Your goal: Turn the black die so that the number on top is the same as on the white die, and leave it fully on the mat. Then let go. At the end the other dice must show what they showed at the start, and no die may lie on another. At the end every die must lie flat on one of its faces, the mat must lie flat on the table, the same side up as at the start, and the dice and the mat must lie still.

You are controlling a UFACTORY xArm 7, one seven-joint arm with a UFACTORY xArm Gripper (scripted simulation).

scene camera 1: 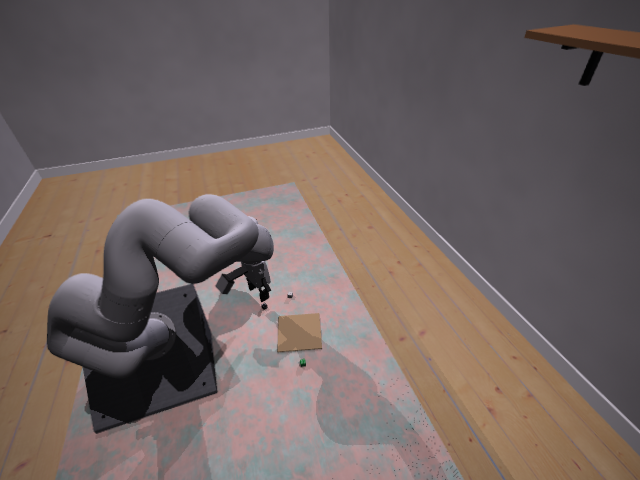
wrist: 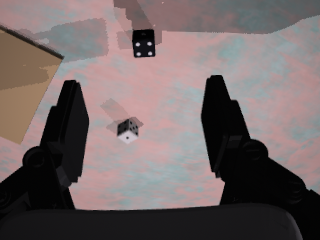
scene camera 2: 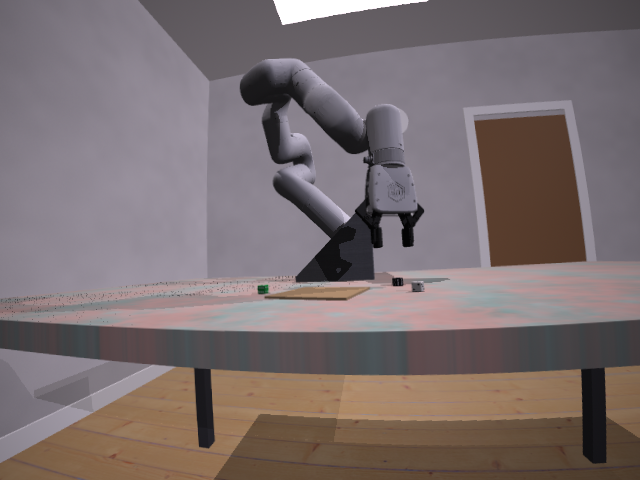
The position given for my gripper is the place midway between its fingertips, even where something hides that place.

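Note:
There's a mat [scene camera 1: 302, 332], and you'd spot the mat [scene camera 2: 306, 293] as well. Then I can see my gripper [scene camera 2: 393, 247], which is also there in scene camera 1, with the gripper [scene camera 1: 259, 294], and in the wrist view, again with the gripper [wrist: 143, 97].

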